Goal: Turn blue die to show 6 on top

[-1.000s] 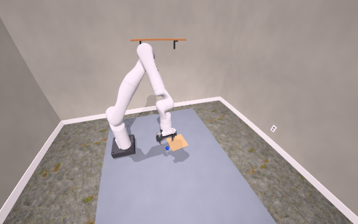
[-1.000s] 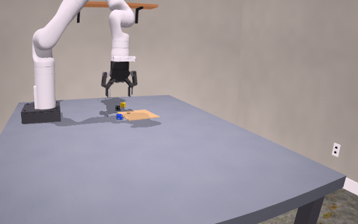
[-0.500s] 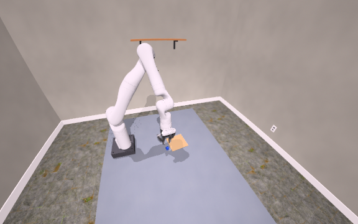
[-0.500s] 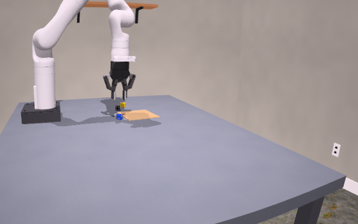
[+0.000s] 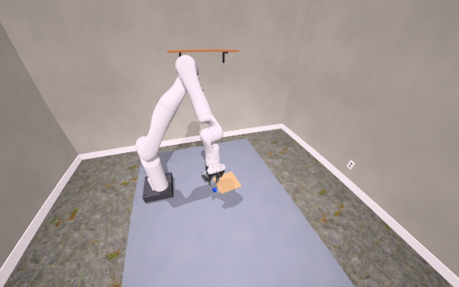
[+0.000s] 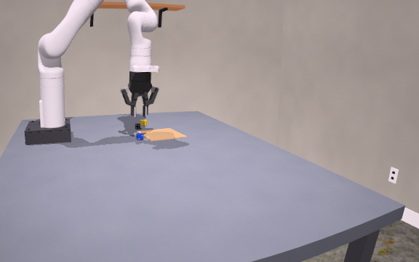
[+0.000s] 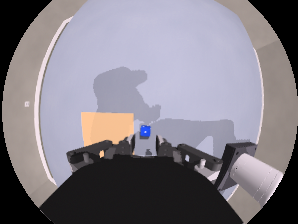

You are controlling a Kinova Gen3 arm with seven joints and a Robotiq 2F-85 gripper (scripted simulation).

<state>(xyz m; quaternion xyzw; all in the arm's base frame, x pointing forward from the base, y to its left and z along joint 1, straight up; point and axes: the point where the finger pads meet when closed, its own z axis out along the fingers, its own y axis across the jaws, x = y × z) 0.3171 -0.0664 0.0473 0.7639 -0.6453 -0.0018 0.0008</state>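
Now: hand 90 mm above the blue die. Round my hand: black die 170 mm to the left, 90 mm below, 20 mm ahead; then mat 100 mm below, 90 mm ahead, 50 mm to the left; then yellow die 230 mm to the left, 90 mm below, 50 mm ahead.
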